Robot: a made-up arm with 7 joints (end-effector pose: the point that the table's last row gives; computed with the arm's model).
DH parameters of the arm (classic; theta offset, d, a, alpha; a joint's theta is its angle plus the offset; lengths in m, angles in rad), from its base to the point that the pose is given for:
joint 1: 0 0.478 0 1.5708
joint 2: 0 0.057 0 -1.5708
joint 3: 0 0.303 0.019 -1.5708
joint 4: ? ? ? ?
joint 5: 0 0.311 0 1.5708
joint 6: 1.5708 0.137 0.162 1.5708
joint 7: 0 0.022 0 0
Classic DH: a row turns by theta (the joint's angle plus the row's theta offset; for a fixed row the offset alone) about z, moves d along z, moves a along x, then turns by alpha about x.
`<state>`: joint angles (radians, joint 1 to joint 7).
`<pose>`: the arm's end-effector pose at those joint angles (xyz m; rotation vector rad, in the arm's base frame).
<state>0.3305 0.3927 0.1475 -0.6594 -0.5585 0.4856 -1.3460</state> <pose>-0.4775 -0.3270 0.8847 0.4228 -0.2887 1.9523</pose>
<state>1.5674 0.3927 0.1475 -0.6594 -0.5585 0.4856 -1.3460</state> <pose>0.1525 -0.5583 0.8847 -0.6573 -0.0127 -2.9886</pose>
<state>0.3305 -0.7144 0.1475 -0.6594 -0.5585 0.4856 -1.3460</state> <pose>0.1581 -0.1089 1.1588 1.1086 0.7157 1.4928</pose>
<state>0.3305 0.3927 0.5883 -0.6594 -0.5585 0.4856 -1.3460</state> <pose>-0.3644 -0.4406 0.9137 0.3422 -0.0823 2.3681</pose>
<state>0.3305 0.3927 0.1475 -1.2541 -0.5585 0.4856 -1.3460</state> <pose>-0.4572 -0.3346 0.6025 0.0690 -0.8932 2.0408</pose>
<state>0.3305 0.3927 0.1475 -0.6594 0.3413 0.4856 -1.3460</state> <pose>-0.4019 -0.3515 0.9860 -0.3279 0.3245 2.3961</pose>
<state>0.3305 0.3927 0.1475 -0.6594 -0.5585 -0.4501 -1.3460</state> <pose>-0.3764 -0.3566 0.9879 1.2091 0.5052 1.9515</pose>
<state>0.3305 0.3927 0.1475 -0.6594 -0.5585 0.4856 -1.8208</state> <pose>-0.4775 -0.3270 0.8847 0.4455 -0.1685 1.4877</pose>
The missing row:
joint 4: 0 0.043 -0.012 1.5708
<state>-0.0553 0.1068 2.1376 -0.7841 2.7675 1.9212 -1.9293</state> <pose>-0.1462 -0.1463 1.0971 0.3042 0.2571 -0.1521</pose>
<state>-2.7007 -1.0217 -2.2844 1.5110 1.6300 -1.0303 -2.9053</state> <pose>-0.3195 0.3928 0.6816 2.0978 -1.4221 0.0354</pose>
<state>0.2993 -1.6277 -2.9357 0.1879 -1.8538 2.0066 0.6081</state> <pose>0.6305 -0.0955 0.3684 -0.5807 1.3760 -0.9459</pose>
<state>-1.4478 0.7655 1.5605 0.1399 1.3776 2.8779 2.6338</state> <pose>0.0586 0.2847 0.8325 0.4366 -0.3437 0.9306</pose>
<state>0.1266 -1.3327 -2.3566 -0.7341 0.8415 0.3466 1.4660</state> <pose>0.6797 0.2574 0.5239 2.0035 -0.2568 1.5218</pose>
